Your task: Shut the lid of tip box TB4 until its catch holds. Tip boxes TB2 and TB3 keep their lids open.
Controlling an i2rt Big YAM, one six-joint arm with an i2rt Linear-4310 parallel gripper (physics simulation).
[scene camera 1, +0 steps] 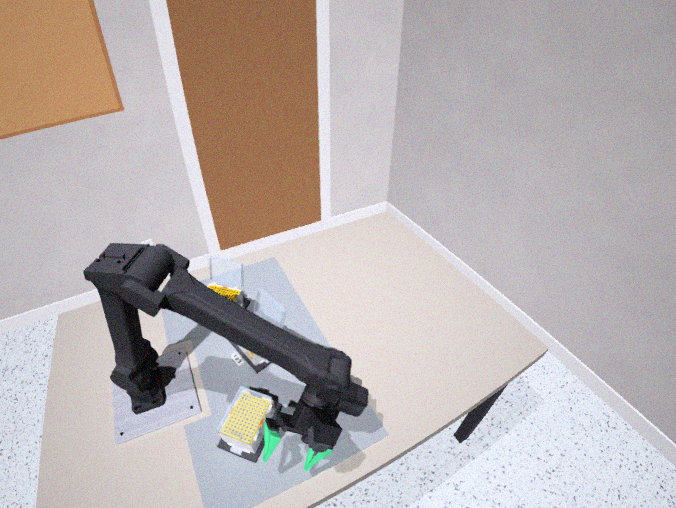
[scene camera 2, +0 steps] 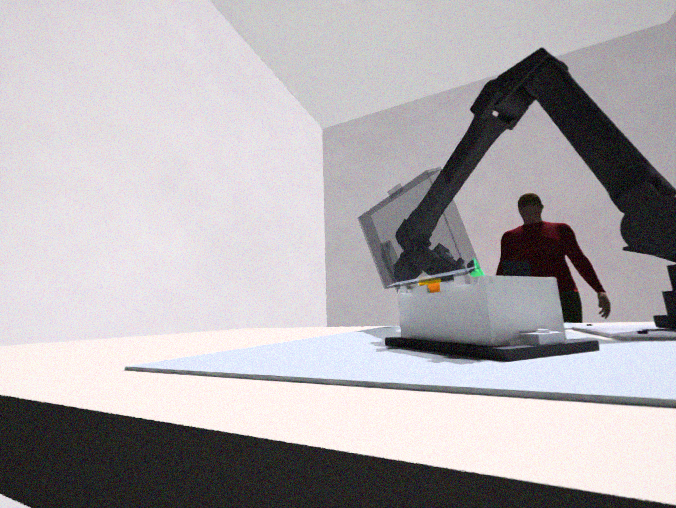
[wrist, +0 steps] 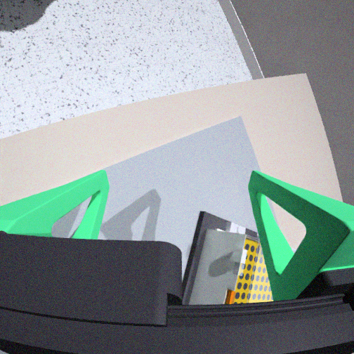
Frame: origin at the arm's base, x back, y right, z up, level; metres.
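Where they show: gripper, fingertip midpoint: (scene camera 1: pixel 285 465); arm's base, link origin: (scene camera 1: pixel 148 391).
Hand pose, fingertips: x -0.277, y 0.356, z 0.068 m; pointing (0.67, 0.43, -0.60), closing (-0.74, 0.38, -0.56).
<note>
Each offset is from my fingertips to the top centre of the thing. "*": to the spot under its first point. Level surfaces: height alone.
The nearest tip box, TB4 @[dx +0.049, dy -0.157, dz +0.005 m] (scene camera 1: pixel 245 417) (wrist: pixel 217 267), has yellow tips on a black base. Its clear lid lies down over the tips; whether the catch holds cannot be told. My gripper (scene camera 1: pixel 286 464) (wrist: pixel 178 178) is open and empty, beside TB4 on its right in scene camera 1, above the mat. In the wrist view one green finger overlaps the box. The middle box, whose label looks like TB3, is mostly behind the arm; its clear lid @[* dx -0.122, dy -0.401, dz +0.038 m] (scene camera 1: pixel 271 308) stands open. The farthest box, apparently TB2 @[dx +0.005, dy -0.574, dz +0.002 m] (scene camera 1: pixel 226 292), has its lid @[* dx -0.043, dy -0.630, dz +0.032 m] (scene camera 1: pixel 226 270) upright. Scene camera 2 shows an open-lidded box @[dx +0.013, dy -0.565, dz -0.006 m] (scene camera 2: pixel 448 314), number unseen.
The boxes stand on a blue-grey mat @[dz -0.072 m] (scene camera 1: pixel 213 480) (scene camera 2: pixel 262 368) (wrist: pixel 200 160). The arm's base plate (scene camera 1: pixel 174 404) lies left of the mat. The table edge (scene camera 1: pixel 420 436) runs past the gripper's right side. A person (scene camera 2: pixel 538 248) stands in the background.
</note>
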